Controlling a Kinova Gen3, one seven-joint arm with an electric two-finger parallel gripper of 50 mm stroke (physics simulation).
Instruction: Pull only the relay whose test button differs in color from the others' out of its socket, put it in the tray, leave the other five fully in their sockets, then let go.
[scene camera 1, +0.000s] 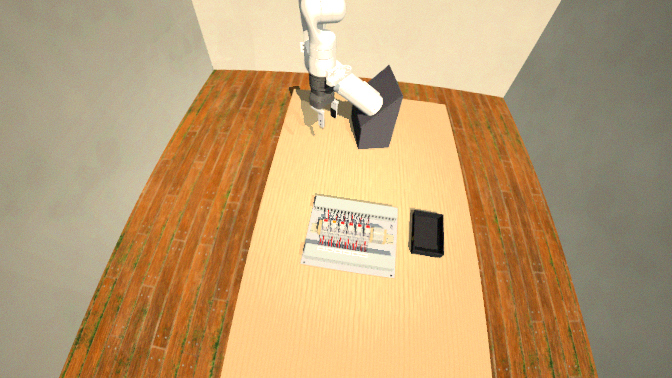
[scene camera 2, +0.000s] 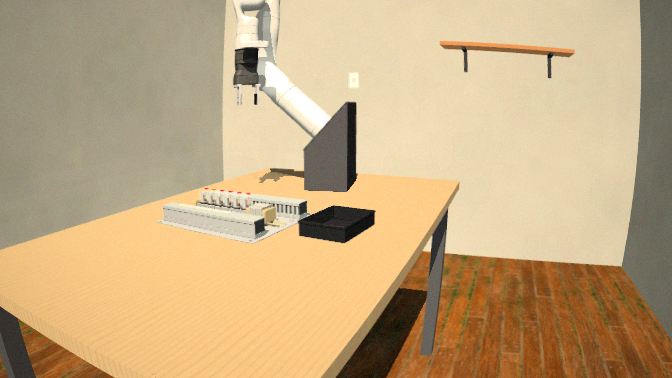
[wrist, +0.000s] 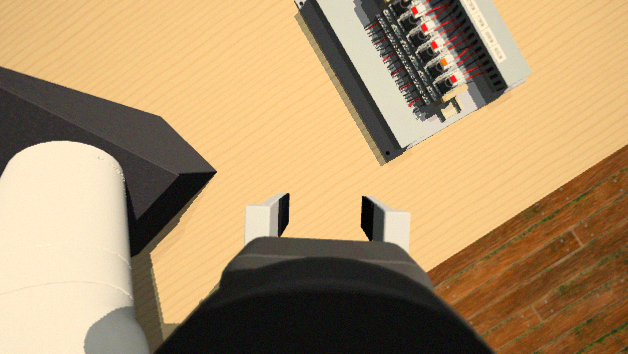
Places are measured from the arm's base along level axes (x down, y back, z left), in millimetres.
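Where they show: gripper, fingertip midpoint: (scene camera 1: 327, 121) (scene camera 2: 247, 104) (wrist: 325, 209); arm's base, link origin: (scene camera 1: 373, 105) (scene camera 2: 323, 129) (wrist: 70, 180).
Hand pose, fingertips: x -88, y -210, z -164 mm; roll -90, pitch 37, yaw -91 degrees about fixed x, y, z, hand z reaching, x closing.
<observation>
Things, the pixels of their top centre, and the offset from my fingertips. "spot": a spot on its surface instead.
- relay with the orange test button, top centre: (wrist: 448, 59) (scene camera 2: 212, 189) (scene camera 1: 333, 223) dx +214, dy -257, dz +49 mm
- end relay, top centre: (wrist: 458, 76) (scene camera 2: 204, 188) (scene camera 1: 325, 222) dx +214, dy -254, dz +21 mm
- panel, surface spot: (scene camera 1: 350, 269) spot: dx +280, dy -389, dz +118 mm
- black tray, surface spot: (scene camera 2: 322, 232) (scene camera 1: 428, 254) spot: dx +267, dy -321, dz +386 mm
- beige terminal block, top centre: (scene camera 1: 377, 233) dx +237, dy -268, dz +202 mm
The relay with the orange test button (scene camera 1: 334, 222) (wrist: 444, 62) sits upright in the socket row, second from the left in scene camera 1. Five relays have red buttons, such as the end relay (scene camera 1: 326, 221) (wrist: 453, 79) beside it. The row stands on the panel (scene camera 1: 350, 269). In scene camera 2 the orange button cannot be told apart. The black tray (scene camera 1: 427, 253) (scene camera 2: 322, 232) stands right of the panel, empty; it does not show in the wrist view. My gripper (scene camera 1: 327, 121) (scene camera 2: 247, 103) (wrist: 325, 209) is open and empty, pointing down, high above the table's far left part, well away from the relays.
Two grey wire ducts (scene camera 1: 356, 206) (scene camera 1: 347, 258) flank the relay row, with red wires between. A beige terminal block (scene camera 1: 378, 235) stands at the row's right end. The dark wedge-shaped arm mount (scene camera 1: 378, 129) (scene camera 2: 326, 165) (wrist: 165, 150) stands beside my gripper, towards the table's back.
</observation>
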